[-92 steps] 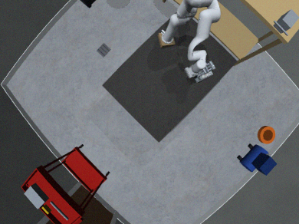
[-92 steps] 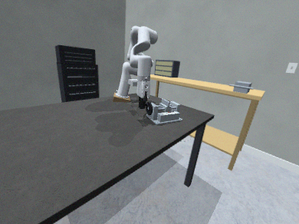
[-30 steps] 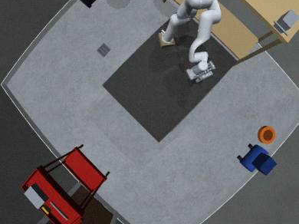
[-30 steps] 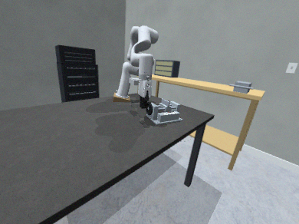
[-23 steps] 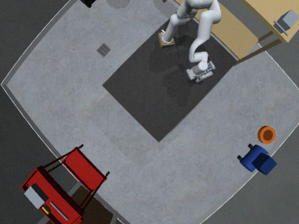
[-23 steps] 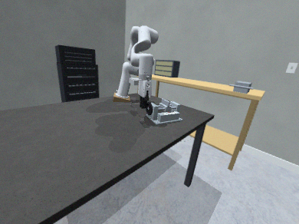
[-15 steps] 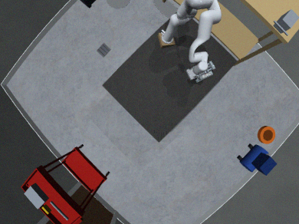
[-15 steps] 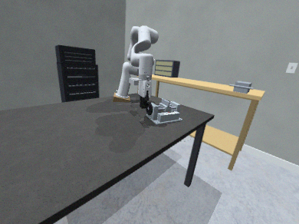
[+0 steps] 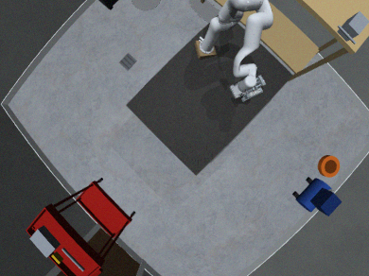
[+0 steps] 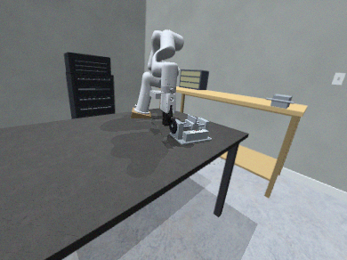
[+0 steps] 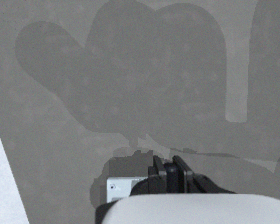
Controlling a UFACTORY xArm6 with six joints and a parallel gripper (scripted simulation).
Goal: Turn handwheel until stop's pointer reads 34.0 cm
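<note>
My hand is 1 cm short of the handwheel, 2 cm to the right of it and 1 cm above it. The rest, counted from my hand: upright knob (1 cm to the left); then sliding stop (7 cm ahead, 14 cm to the left, 1 cm below).
</note>
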